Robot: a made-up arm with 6 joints. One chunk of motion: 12 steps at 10 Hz.
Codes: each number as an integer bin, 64 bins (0 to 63) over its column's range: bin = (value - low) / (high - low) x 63, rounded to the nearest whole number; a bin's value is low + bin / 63 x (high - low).
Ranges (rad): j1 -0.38..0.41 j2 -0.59..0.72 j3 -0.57..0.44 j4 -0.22..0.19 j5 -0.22..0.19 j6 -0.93..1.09
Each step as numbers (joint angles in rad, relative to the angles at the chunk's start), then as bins.
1 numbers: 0.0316 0.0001 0.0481 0.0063 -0.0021 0.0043
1 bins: 33 28 39 35 33 29
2 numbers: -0.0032 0.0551 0.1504 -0.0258 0.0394 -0.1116
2 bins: 30 31 45 30 40 26
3 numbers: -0.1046 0.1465 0.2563 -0.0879 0.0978 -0.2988
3 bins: 22 35 52 20 49 20
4 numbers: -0.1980 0.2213 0.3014 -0.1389 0.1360 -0.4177
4 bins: 15 39 54 12 55 16
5 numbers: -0.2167 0.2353 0.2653 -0.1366 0.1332 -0.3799
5 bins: 13 40 52 13 54 17
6 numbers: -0.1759 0.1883 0.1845 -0.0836 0.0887 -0.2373
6 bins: 16 37 47 21 47 22
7 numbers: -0.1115 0.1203 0.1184 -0.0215 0.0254 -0.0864
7 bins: 21 34 43 31 38 26
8 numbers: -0.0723 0.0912 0.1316 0.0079 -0.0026 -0.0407
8 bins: 25 33 44 35 33 28
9 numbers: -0.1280 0.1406 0.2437 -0.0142 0.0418 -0.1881
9 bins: 20 35 51 32 40 23
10 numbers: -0.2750 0.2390 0.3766 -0.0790 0.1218 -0.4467
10 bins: 8 40 59 22 53 15
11 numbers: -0.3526 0.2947 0.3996 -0.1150 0.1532 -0.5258
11 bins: 2 43 60 16 57 13
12 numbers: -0.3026 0.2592 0.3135 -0.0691 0.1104 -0.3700
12 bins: 6 41 55 23 51 17
